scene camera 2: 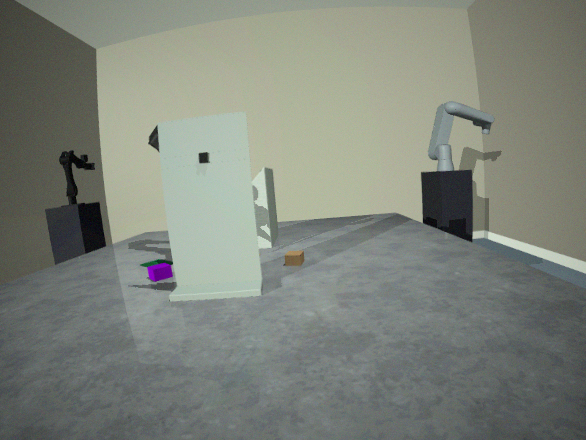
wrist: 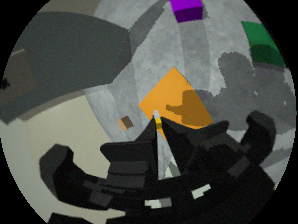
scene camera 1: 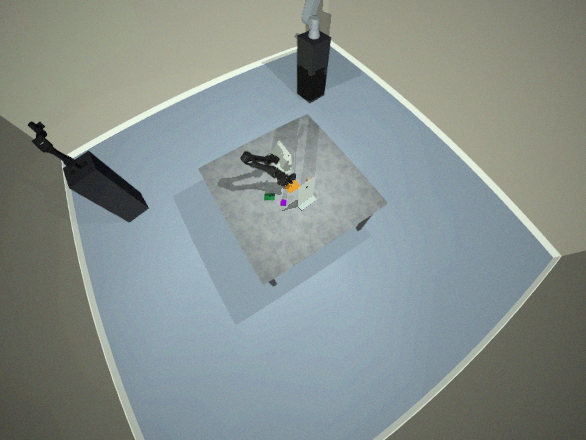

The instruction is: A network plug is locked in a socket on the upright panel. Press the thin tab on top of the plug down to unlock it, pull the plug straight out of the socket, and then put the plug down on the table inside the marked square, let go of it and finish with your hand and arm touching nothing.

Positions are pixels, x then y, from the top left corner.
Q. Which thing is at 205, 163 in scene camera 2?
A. A pale upright panel.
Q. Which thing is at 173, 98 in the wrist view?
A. An orange marked square.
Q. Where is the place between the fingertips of my gripper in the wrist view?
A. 157, 120
